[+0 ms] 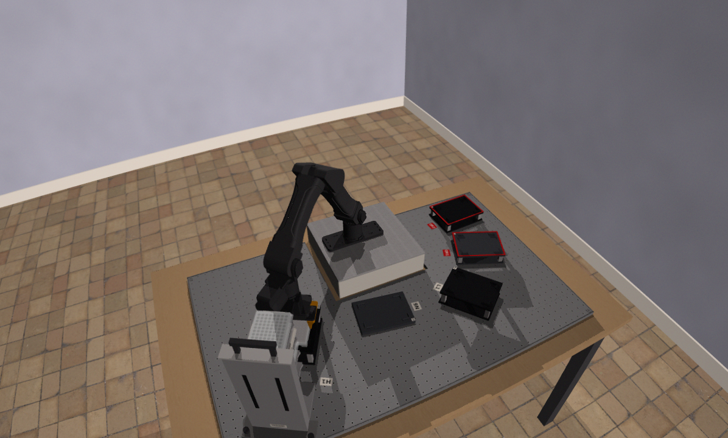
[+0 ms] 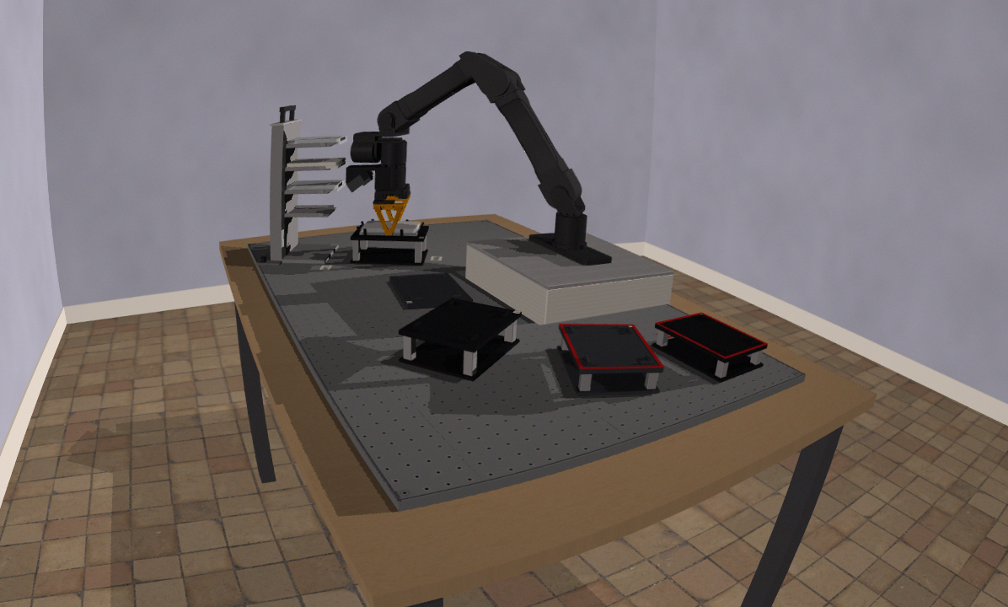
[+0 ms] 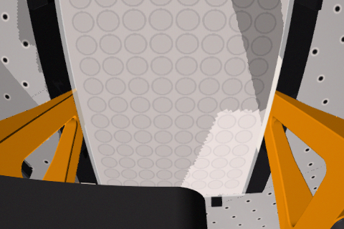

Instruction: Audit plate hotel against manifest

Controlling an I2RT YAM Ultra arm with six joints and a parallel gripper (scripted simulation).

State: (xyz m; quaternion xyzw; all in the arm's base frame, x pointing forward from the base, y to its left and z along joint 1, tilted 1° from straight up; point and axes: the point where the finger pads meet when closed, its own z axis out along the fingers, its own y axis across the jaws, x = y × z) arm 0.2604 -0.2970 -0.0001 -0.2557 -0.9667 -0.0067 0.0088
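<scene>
My hand is 10 mm above the black regrip nest RG. Round my hand: flat recovery nest N6: 30 mm ahead, 260 mm to the left, 60 mm below; H1 deck label: 160 mm ahead, 20 mm to the left, 70 mm below; plate hotel H1: 230 mm ahead, 130 mm to the right, 90 mm above.
</scene>
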